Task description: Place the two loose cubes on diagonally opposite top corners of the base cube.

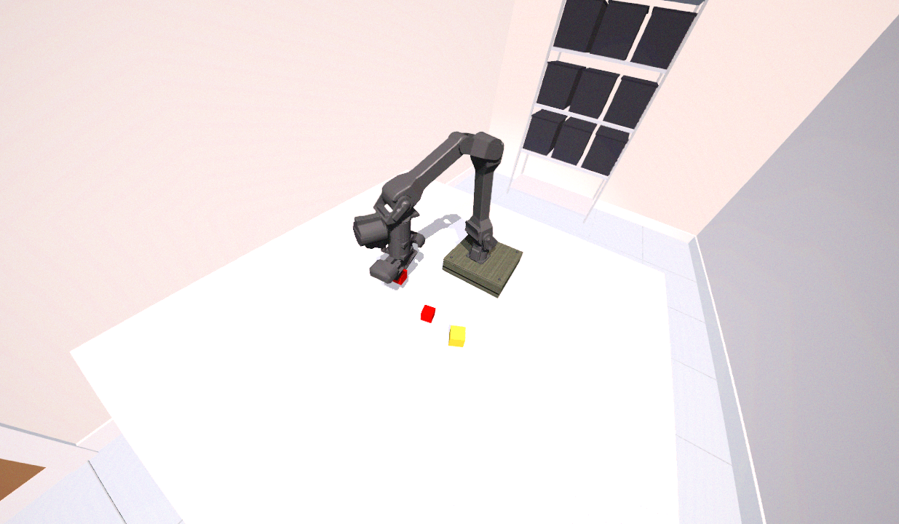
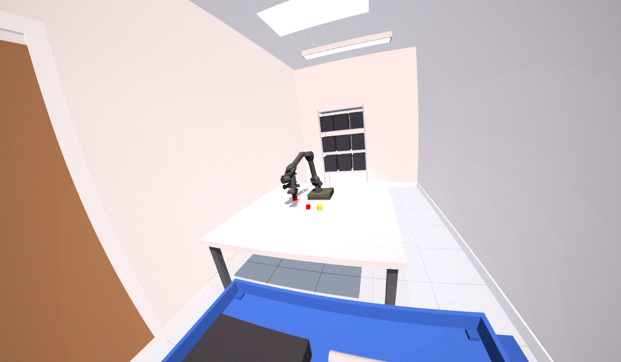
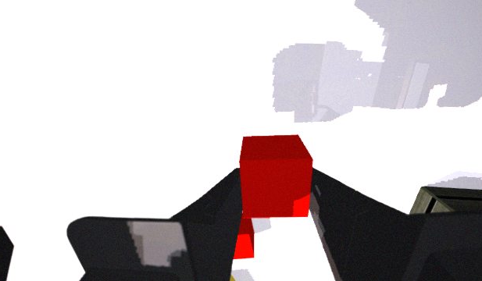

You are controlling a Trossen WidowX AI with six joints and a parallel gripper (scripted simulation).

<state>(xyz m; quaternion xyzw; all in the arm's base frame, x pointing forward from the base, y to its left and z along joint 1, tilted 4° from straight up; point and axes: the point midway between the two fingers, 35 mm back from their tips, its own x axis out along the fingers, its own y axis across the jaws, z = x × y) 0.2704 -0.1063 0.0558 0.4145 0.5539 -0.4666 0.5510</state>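
Now: gripper tip 10 mm short of the yellow cube, 220 mm to the right of it and 60 mm above it. Also, from my gripper tip: red cube right at my gripper tip.
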